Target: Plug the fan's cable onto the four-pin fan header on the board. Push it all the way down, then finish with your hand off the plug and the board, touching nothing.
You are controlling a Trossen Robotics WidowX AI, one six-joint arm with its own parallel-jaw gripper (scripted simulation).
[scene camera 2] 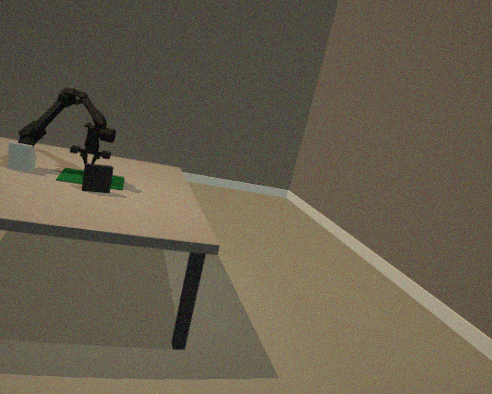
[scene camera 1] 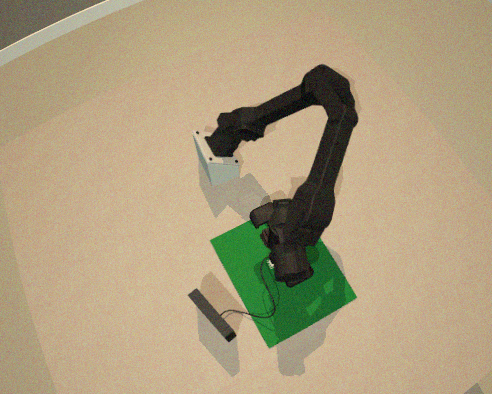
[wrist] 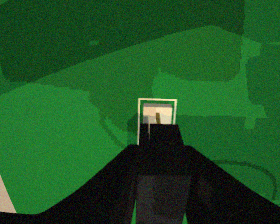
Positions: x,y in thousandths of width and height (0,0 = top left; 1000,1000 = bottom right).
Labels:
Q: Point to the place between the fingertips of my gripper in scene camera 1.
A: At 566,648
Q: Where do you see a dark fan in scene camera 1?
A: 460,841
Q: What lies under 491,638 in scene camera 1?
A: A green board.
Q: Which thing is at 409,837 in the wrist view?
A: My gripper.

